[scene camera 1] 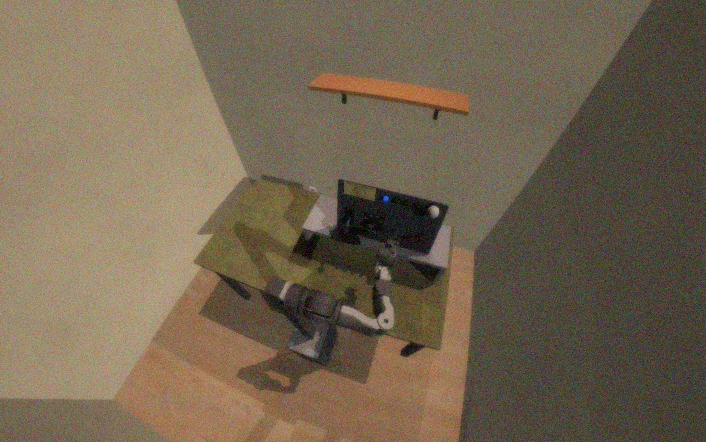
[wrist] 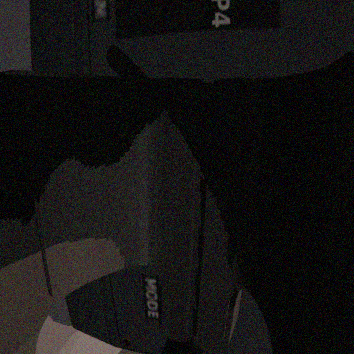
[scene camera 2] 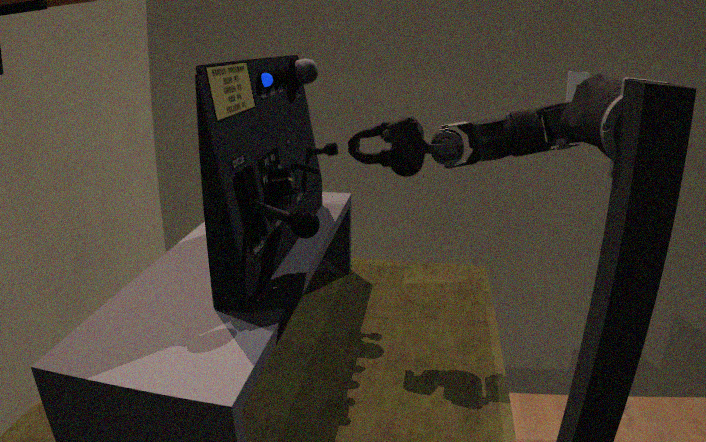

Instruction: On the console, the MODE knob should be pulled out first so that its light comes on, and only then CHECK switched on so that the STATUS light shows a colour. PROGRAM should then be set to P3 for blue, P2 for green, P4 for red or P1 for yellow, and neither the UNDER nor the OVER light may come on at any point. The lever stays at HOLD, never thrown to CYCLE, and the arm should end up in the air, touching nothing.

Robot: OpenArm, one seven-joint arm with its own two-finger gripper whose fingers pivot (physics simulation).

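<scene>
The dark console (scene camera 1: 398, 226) (scene camera 2: 283, 122) stands upright. Its STATUS light (scene camera 1: 385, 198) (scene camera 2: 266, 79) glows blue; the lights beside it look dark. A pale ball (scene camera 1: 434, 210) (scene camera 2: 306, 70) sits at the top right; I cannot tell if it is lit. The lever's ball (scene camera 2: 303, 224) juts out low; its stop is hard to read. A small dark knob (scene camera 2: 328, 149) on a stem sticks out farther right, its label unreadable there. My gripper (scene camera 2: 350, 148) is shut and empty, its tips a small gap from that knob. The wrist view shows the MODE label (wrist: 151, 299) and P4 mark (wrist: 220, 14).
The console stands on a pale plinth (scene camera 1: 441, 245) (scene camera 2: 145, 333) on the green-brown table (scene camera 1: 416, 312) (scene camera 2: 437, 307). A yellow colour card (scene camera 1: 359, 190) (scene camera 2: 231, 91) is at its upper left. An orange shelf (scene camera 1: 390, 91) hangs on the wall above.
</scene>
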